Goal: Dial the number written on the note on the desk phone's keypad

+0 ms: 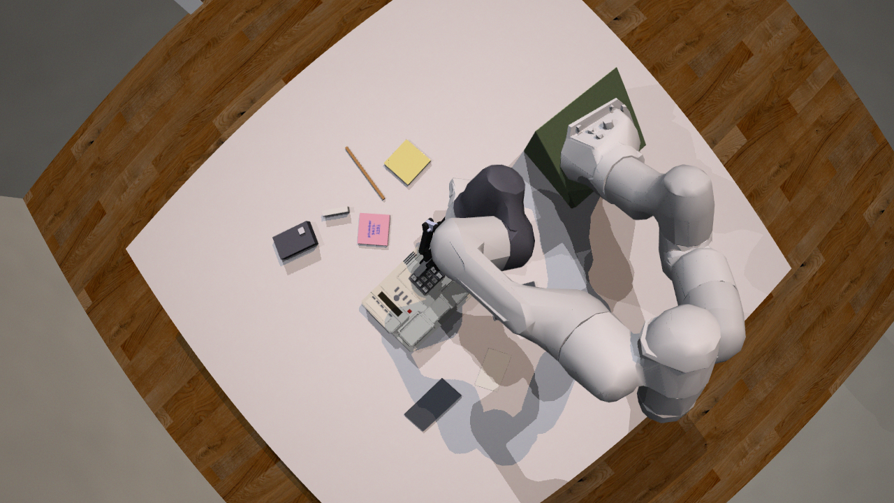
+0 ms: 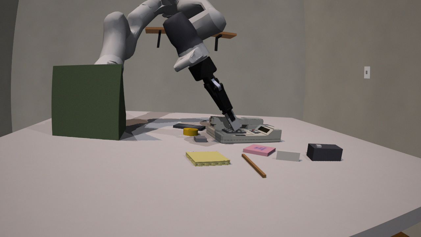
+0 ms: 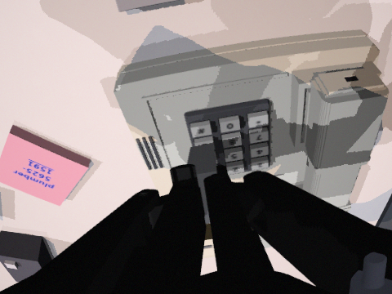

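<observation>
Now: hand 5 cm short of the handset, 10 cm to the right of it and 2 cm above it. The rest, counted from my hand: pink note 4 cm ahead, 15 cm to the right, 6 cm below; then grey block 10 cm behind, 2 cm to the right, 6 cm below; then white block 8 cm ahead, 24 cm to the right, 5 cm below.
</observation>
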